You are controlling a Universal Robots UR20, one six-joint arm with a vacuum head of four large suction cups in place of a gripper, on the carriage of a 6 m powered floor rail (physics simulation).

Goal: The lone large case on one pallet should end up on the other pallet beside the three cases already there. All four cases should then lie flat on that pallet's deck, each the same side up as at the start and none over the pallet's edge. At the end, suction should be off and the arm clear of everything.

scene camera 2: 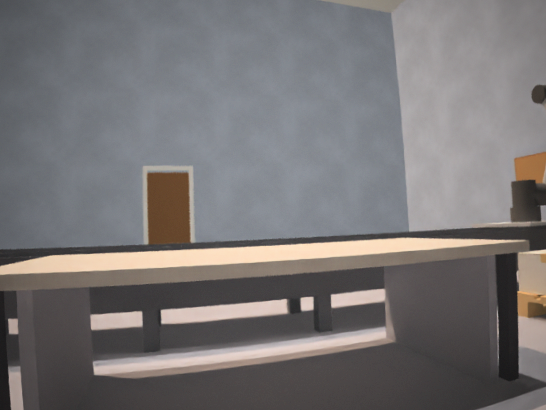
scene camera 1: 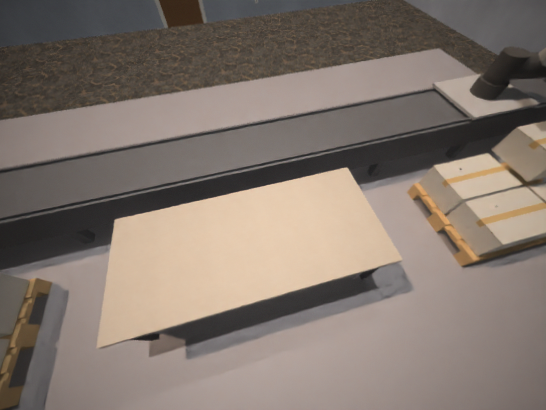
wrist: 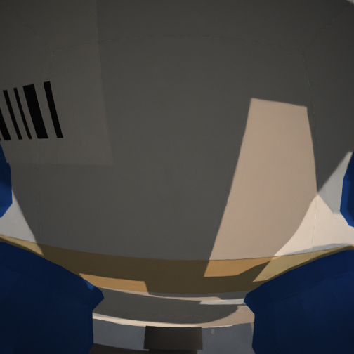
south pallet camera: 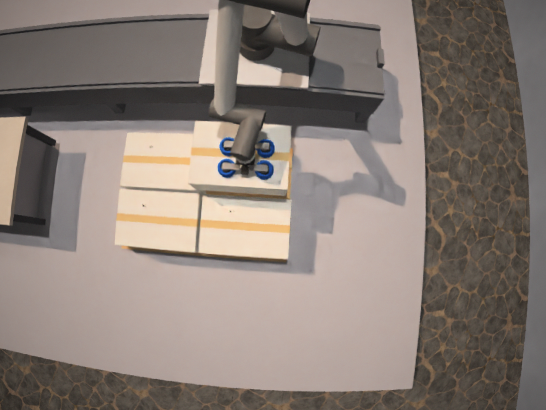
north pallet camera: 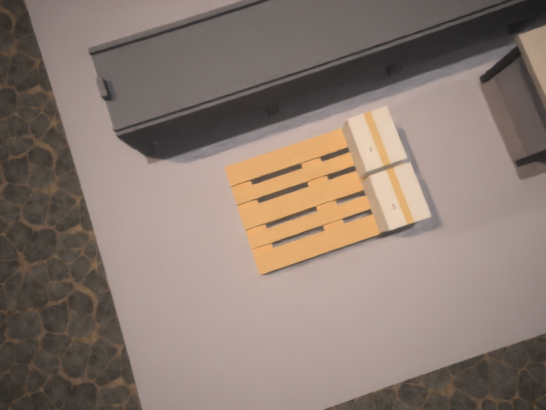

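Seen in the pictures: arm's base, origin of the base link: (scene camera 2: 526, 221) (scene camera 1: 483, 92) (south pallet camera: 256, 45).
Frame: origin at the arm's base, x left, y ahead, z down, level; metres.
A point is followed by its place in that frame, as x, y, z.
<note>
My suction gripper (south pallet camera: 246, 159) @(0.005, 0.816, -0.087) is shut on the large case (south pallet camera: 210, 172) @(-0.194, 0.904, -0.109) (scene camera 1: 532, 147) @(-0.319, 0.790, -0.067) (wrist: 165, 150), its four blue cups on the taped top face. The case is held level above the back right quarter of the south pallet (scene camera 1: 442, 225) @(-0.916, 1.043, 0.459), higher than the neighbouring cases in scene camera 1. Three cases lie flat on that pallet: back left (south pallet camera: 155, 175) @(-0.615, 0.882, 0.181) (scene camera 1: 470, 172) @(-0.614, 0.742, 0.182), front left (south pallet camera: 157, 235) @(-0.564, 1.274, 0.180) (scene camera 1: 505, 215) @(-0.671, 1.171, 0.180) and front right (south pallet camera: 245, 242) @(0.011, 1.278, 0.180). In the south pallet view the held case slightly overlaps the back left one. The height of its underside over the deck is hidden.
The north pallet (north pallet camera: 280, 215) @(-5.219, 1.056, 0.426) carries two smaller cases (north pallet camera: 377, 140) @(-4.467, 0.812, 0.207) (north pallet camera: 400, 195) @(-4.463, 1.202, 0.188) along one side. A table (scene camera 1: 245, 250) @(-2.626, 0.979, 0.040) (scene camera 2: 280, 255) @(-2.615, 1.131, 0.040) stands between the pallets. The rail (scene camera 1: 250, 145) (north pallet camera: 225, 60) runs behind them, with the arm's carriage (south pallet camera: 255, 75) @(0.011, 0.233, -0.001) behind the south pallet.
</note>
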